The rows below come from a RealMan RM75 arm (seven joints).
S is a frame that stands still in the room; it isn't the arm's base.
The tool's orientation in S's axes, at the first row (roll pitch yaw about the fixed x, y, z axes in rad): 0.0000, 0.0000, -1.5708
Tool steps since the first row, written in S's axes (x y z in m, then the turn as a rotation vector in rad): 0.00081, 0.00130, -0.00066, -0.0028, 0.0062, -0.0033; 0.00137, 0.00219, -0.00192, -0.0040, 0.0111, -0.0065; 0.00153, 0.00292, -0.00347, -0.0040, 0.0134, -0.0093; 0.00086, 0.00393, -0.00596, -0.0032, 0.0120, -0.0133; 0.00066, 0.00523, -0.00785, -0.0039, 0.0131, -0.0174; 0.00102, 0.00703, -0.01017, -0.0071, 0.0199, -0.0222; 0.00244, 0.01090, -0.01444, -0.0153, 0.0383, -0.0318; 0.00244, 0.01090, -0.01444, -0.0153, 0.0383, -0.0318
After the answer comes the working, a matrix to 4 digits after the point.
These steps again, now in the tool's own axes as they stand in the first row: -0.00130, 0.00081, -0.00066, -0.0062, -0.0028, -0.0033; -0.00219, 0.00137, -0.00192, -0.0111, -0.0040, -0.0065; -0.00292, 0.00153, -0.00347, -0.0134, -0.0040, -0.0093; -0.00393, 0.00086, -0.00596, -0.0120, -0.0032, -0.0133; -0.00523, 0.00066, -0.00785, -0.0131, -0.0039, -0.0174; -0.00703, 0.00102, -0.01017, -0.0199, -0.0071, -0.0222; -0.01090, 0.00244, -0.01444, -0.0383, -0.0153, -0.0318; -0.01090, 0.00244, -0.01444, -0.0383, -0.0153, -0.0318
The tool's axes in the first row as the columns of a matrix, in S's axes (rounded; the answer above uses it unrounded):
0.0000, 1.0000, 0.0000
-1.0000, 0.0000, 0.0000
0.0000, 0.0000, 1.0000

